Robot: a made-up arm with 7 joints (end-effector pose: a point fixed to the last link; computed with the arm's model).
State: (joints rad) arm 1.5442 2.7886 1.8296 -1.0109 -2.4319 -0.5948 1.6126
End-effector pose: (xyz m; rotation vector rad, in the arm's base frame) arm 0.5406 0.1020 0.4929 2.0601 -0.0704 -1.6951
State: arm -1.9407 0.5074 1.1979 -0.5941 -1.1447 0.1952 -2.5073
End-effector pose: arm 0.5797 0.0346 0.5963 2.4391 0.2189 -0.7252
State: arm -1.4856 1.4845 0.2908 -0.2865 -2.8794 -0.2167 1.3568
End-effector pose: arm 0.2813 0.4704 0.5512 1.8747 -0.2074 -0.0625
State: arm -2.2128 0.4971 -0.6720 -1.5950 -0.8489 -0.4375 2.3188
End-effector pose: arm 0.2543 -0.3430 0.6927 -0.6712 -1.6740 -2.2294
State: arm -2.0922 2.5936 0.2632 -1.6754 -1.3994 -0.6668 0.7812
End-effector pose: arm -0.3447 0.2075 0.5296 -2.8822 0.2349 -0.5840
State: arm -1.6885 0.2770 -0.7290 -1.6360 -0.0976 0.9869 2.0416
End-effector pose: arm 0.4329 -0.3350 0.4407 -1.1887 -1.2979 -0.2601
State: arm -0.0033 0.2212 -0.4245 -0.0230 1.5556 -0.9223 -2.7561
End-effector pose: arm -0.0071 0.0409 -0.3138 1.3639 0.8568 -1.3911
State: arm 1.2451 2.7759 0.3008 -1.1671 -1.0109 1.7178 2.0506
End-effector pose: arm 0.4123 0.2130 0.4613 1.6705 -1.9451 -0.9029
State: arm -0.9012 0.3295 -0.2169 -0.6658 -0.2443 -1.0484 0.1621
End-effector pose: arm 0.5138 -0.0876 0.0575 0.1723 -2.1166 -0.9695
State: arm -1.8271 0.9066 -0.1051 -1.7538 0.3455 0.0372 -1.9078
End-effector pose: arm 0.3342 -0.0764 0.6948 -2.3447 1.3055 -0.4552
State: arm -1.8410 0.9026 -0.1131 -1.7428 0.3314 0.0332 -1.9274
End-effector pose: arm 0.3341 -0.0792 0.6994 -2.3539 1.2686 -0.4759
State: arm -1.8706 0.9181 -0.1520 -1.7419 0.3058 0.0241 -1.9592
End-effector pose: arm 0.3299 -0.0828 0.7067 -2.3490 1.1685 -0.5069
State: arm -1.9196 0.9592 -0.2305 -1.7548 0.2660 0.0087 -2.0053
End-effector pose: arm 0.3211 -0.0859 0.7164 -2.3197 0.9920 -0.5506
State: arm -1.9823 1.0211 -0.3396 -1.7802 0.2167 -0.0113 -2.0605
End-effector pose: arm 0.3095 -0.0862 0.7262 -2.2617 0.7666 -0.6003
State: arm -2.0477 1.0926 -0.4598 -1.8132 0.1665 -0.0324 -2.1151
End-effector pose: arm 0.2982 -0.0823 0.7338 -2.1833 0.5389 -0.6431
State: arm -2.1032 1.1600 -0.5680 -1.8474 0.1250 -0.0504 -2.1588
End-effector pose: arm 0.2897 -0.0748 0.7375 -2.1041 0.3535 -0.6683
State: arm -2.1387 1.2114 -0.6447 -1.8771 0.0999 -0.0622 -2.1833
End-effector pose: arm 0.2848 -0.0668 0.7374 -2.0447 0.2389 -0.6728
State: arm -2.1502 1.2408 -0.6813 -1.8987 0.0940 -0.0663 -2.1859
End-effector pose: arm 0.2833 -0.0611 0.7344 -2.0163 0.2002 -0.6602
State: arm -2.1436 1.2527 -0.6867 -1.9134 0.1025 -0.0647 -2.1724
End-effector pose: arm 0.2840 -0.0581 0.7297 -2.0121 0.2156 -0.6375
